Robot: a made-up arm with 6 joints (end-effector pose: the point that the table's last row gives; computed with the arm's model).
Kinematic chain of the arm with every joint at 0, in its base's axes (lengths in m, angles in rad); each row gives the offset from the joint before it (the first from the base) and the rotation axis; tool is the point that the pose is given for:
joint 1: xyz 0 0 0.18 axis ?
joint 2: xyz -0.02 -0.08 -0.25 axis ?
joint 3: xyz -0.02 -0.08 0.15 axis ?
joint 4: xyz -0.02 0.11 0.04 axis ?
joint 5: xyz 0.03 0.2 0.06 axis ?
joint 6: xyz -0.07 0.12 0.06 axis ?
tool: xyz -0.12 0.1 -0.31
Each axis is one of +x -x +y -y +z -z.
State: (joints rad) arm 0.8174 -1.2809 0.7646 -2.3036 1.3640 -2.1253
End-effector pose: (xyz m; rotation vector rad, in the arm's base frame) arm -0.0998 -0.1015 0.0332 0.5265 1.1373 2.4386
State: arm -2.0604 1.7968 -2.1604 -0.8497 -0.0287 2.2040
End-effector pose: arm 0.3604 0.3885 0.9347 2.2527 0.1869 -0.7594
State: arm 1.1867 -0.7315 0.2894 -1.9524 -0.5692 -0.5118
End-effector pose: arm 0.0895 -0.0033 0.1670 -0.1946 -0.8281 -2.5419
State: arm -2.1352 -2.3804 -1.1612 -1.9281 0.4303 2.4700
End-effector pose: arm 0.4532 -0.2252 0.7959 0.7300 -2.2421 0.0670
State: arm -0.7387 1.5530 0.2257 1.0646 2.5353 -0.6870
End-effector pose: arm 0.4397 -0.1192 -0.3184 0.3088 0.4330 -2.6176
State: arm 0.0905 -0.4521 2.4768 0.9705 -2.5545 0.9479
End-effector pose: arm -0.0187 0.0354 0.2007 0.5247 1.3444 -0.9316
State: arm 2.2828 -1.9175 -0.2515 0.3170 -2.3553 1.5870
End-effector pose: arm 0.1867 0.4674 0.4375 0.9182 -0.2036 -1.6567
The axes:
joint 1: +x
joint 2: +y
joint 3: -z
joint 4: +y
joint 5: +x
joint 6: +x

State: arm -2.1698 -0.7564 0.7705 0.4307 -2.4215 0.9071
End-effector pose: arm -0.2460 -0.2648 0.3898 2.8675 0.7419 0.7543
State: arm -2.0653 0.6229 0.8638 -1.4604 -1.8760 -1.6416
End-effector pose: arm 0.0631 -0.3456 0.0390 -0.1133 0.2807 0.8334
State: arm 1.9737 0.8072 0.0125 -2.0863 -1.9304 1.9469
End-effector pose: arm 0.4129 0.2245 0.5628 1.6617 -0.8251 -1.2299
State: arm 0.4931 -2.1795 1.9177 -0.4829 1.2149 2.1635
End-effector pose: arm -0.5874 0.3109 -0.0709 0.2109 1.3971 -1.1126
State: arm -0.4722 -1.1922 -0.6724 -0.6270 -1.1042 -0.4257
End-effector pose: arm -0.0633 -0.2815 -0.1138 -1.4754 -2.2035 -0.2809
